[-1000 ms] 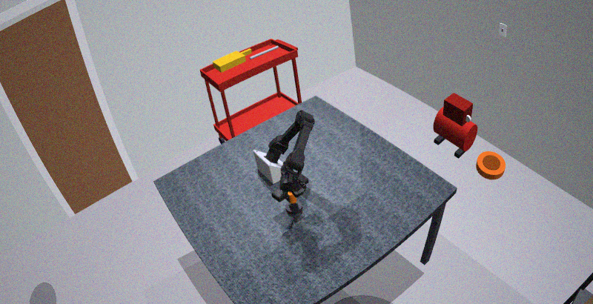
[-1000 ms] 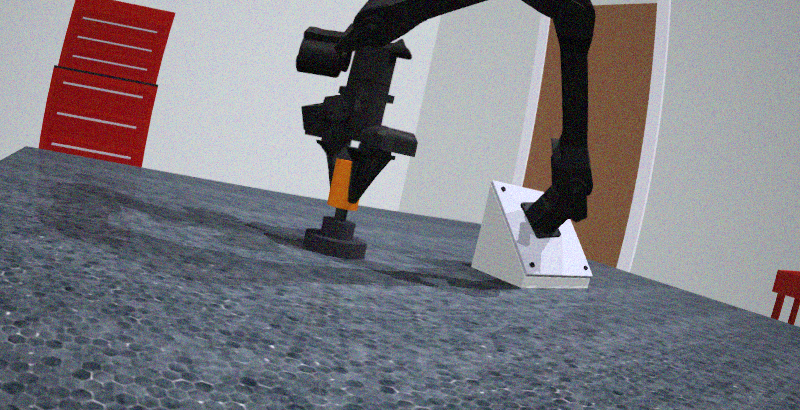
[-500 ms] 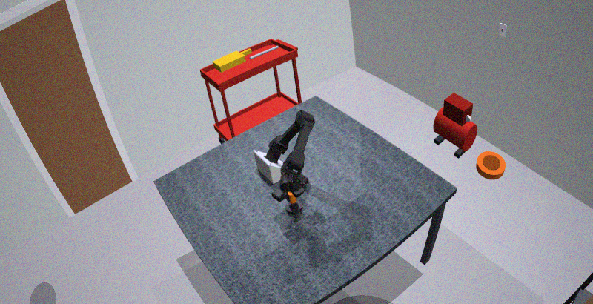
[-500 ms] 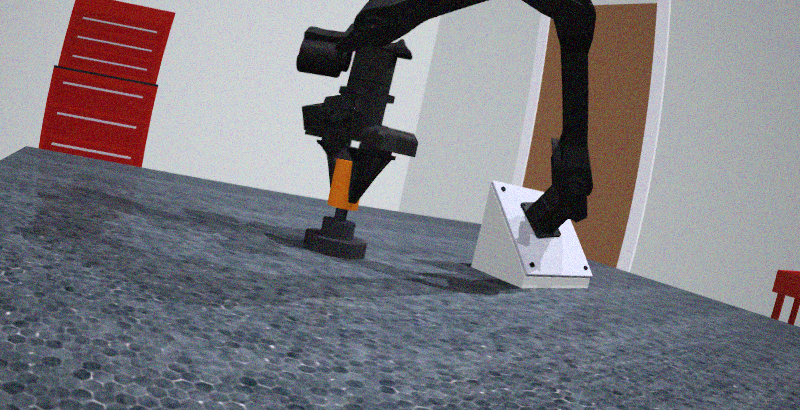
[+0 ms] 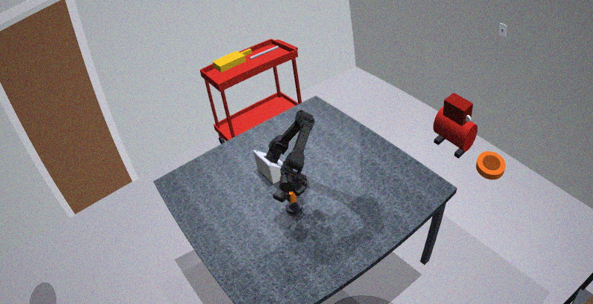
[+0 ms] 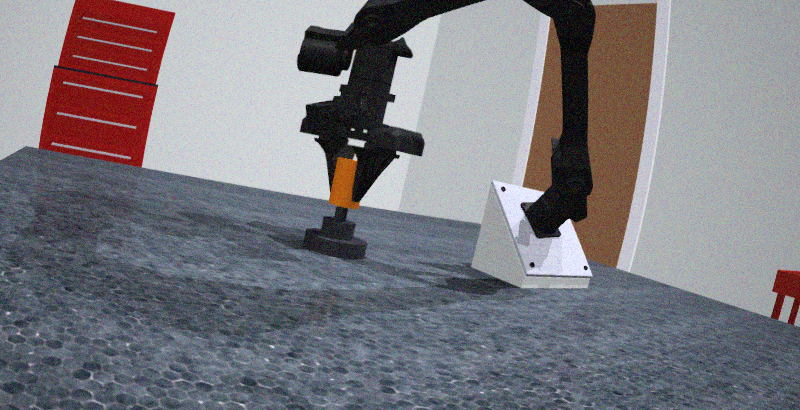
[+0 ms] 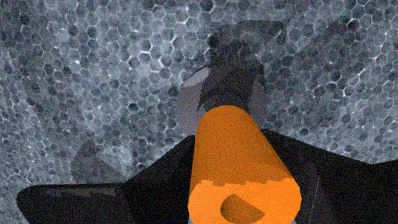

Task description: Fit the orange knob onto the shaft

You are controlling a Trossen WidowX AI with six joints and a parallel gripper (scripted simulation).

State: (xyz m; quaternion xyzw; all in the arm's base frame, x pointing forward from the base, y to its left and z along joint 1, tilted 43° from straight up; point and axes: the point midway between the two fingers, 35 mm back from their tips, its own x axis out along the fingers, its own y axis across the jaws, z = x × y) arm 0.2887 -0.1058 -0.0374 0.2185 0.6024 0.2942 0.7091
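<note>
Now: the orange knob 2 cm above my gripper tip. Round my gripper tip: pedestal: 4 cm below.
</note>
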